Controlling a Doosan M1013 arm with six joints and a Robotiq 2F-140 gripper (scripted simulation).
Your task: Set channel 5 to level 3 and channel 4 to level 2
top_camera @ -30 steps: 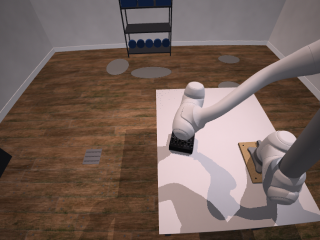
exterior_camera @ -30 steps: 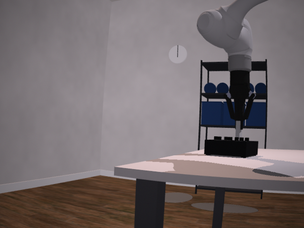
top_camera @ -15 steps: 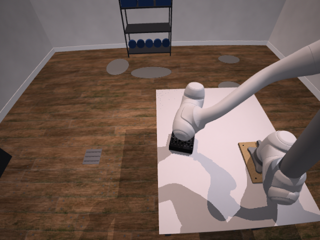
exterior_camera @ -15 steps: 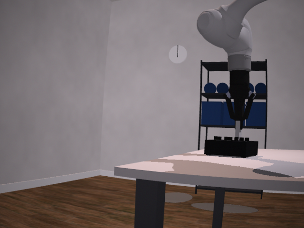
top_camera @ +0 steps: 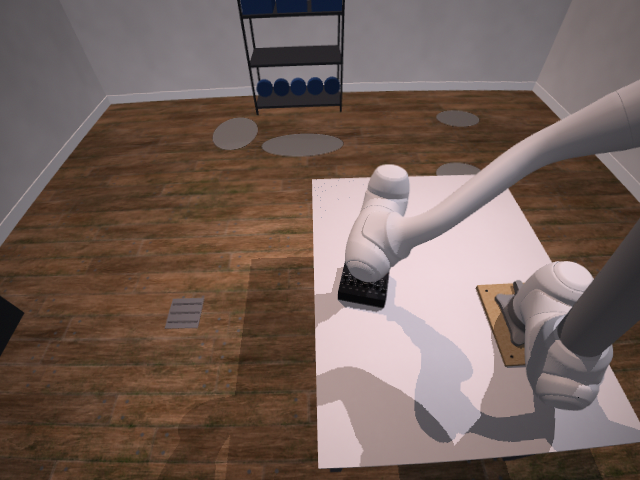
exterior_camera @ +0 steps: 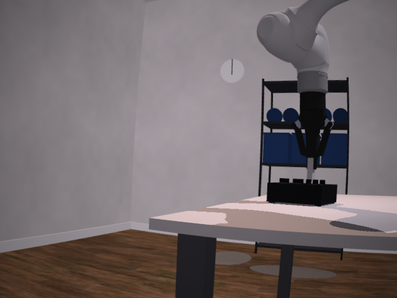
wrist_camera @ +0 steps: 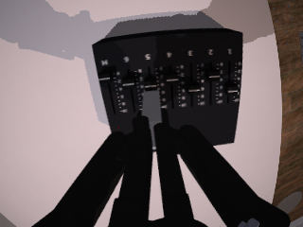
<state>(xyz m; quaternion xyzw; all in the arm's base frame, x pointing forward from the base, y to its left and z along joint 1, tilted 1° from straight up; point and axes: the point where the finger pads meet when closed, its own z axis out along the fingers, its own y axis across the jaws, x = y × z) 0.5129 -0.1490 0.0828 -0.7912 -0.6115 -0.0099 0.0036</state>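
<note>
My hand is 3 cm short of the fader cap, 2 cm to the right of it and 3 cm above it.
</note>
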